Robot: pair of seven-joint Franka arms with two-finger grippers.
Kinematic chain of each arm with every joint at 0, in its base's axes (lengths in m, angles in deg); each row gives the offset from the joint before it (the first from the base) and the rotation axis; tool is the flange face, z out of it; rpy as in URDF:
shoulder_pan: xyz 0 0 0.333 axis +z
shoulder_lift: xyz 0 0 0 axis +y
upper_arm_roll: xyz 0 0 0.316 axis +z
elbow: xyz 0.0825 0 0 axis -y
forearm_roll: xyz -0.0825 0 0.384 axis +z
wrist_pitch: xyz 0 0 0 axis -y
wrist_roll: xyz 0.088 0 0 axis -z
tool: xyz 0 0 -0.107 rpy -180 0 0
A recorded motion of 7 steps. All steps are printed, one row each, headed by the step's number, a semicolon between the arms.
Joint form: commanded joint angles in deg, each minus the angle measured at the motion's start. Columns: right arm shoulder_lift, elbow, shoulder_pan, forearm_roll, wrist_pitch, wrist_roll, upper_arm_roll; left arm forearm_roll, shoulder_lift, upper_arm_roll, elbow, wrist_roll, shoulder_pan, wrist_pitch.
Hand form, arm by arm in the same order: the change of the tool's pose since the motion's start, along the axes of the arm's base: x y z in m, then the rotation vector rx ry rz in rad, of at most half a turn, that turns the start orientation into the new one. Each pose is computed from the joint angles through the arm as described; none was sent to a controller.
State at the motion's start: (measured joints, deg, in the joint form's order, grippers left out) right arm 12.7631 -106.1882 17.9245 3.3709 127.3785 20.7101 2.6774; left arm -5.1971 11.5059 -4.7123 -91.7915 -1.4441 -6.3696 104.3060
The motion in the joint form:
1: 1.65 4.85 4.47 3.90 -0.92 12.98 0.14; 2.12 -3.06 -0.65 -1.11 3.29 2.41 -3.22
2: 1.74 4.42 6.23 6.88 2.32 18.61 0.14; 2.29 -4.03 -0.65 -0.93 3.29 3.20 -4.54
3: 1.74 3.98 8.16 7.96 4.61 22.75 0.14; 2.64 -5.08 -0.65 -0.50 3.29 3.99 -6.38
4: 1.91 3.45 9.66 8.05 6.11 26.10 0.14; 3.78 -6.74 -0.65 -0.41 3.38 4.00 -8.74
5: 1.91 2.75 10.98 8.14 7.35 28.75 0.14; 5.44 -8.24 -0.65 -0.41 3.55 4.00 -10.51
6: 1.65 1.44 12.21 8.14 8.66 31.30 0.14; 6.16 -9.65 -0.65 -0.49 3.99 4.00 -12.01
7: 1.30 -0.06 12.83 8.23 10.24 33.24 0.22; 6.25 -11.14 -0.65 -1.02 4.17 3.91 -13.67
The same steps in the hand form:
1: -0.0044 0.0557 0.0211 0.1006 0.0207 -0.1729; -0.0141 0.0239 0.0184 0.0407 0.0100 -0.0393
2: -0.0100 0.0755 0.0227 0.1739 0.0201 -0.2677; -0.0184 0.0328 0.0281 0.0453 0.0126 -0.0275
3: -0.0184 0.0952 0.0234 0.2124 0.0177 -0.3178; -0.0238 0.0420 0.0398 0.0535 0.0181 -0.0166
4: -0.0259 0.1098 0.0198 0.2277 0.0204 -0.3528; -0.0345 0.0447 0.0539 0.0769 0.0257 -0.0225
5: -0.0339 0.1219 0.0162 0.2389 0.0246 -0.3786; -0.0438 0.0482 0.0664 0.1084 0.0264 -0.0287
6: -0.0437 0.1317 0.0105 0.2454 0.0310 -0.4039; -0.0527 0.0501 0.0775 0.1234 0.0272 -0.0371
7: -0.0507 0.1358 0.0047 0.2536 0.0329 -0.4294; -0.0633 0.0502 0.0852 0.1288 0.0388 -0.0421

